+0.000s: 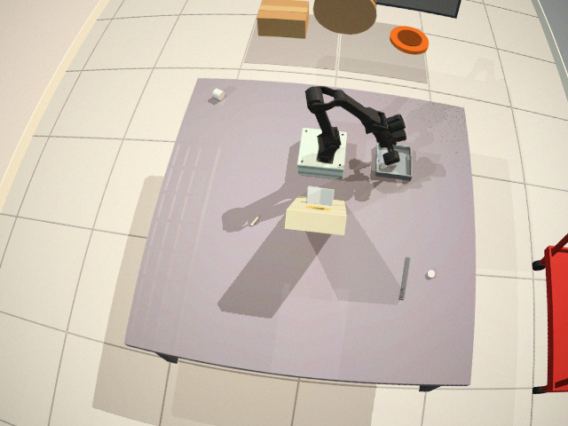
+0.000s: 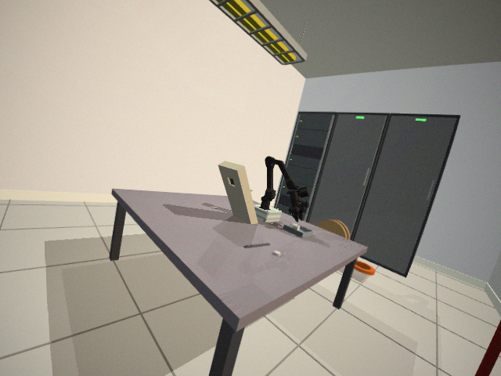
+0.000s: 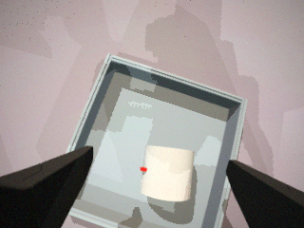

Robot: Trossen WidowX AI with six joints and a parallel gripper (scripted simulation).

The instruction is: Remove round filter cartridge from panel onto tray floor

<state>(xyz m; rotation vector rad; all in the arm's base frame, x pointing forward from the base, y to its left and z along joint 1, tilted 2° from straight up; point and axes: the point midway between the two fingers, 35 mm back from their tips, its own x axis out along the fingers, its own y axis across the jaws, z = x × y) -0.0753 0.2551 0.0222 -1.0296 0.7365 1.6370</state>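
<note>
Now: gripper tip 5 cm above the round filter cartridge, 2 cm short of it and 1 cm to the left of it. Also, from my gripper tip: blue-grey tray: 7 cm below, 1 cm to the left; small white stick: 48 cm to the right, 38 cm ahead, 7 cm below.
</note>
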